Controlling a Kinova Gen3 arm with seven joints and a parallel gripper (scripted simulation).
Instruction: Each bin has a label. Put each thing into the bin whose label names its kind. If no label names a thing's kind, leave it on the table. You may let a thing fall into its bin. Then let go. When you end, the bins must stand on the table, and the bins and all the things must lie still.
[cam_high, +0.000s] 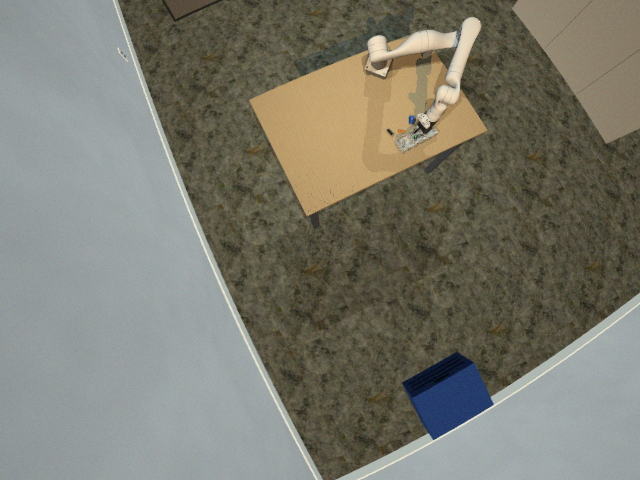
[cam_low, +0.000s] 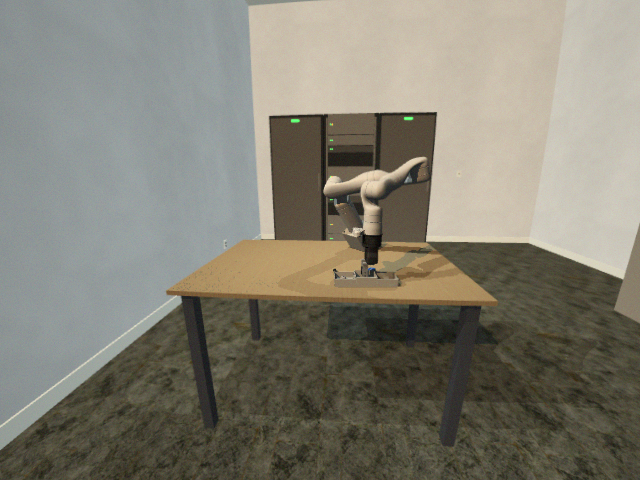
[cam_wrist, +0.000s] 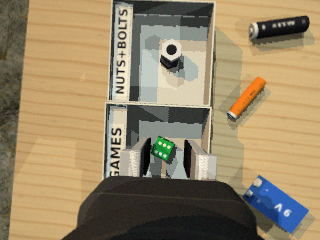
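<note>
My gripper is now 30 mm above the green die. The rest, counted from my hand: black part: 10 mm behind, 80 mm to the right, 30 mm below; blue 9V battery: 90 mm behind, 50 mm to the left, 40 mm below; orange battery: 80 mm behind, 40 mm to the right, 40 mm below.
</note>
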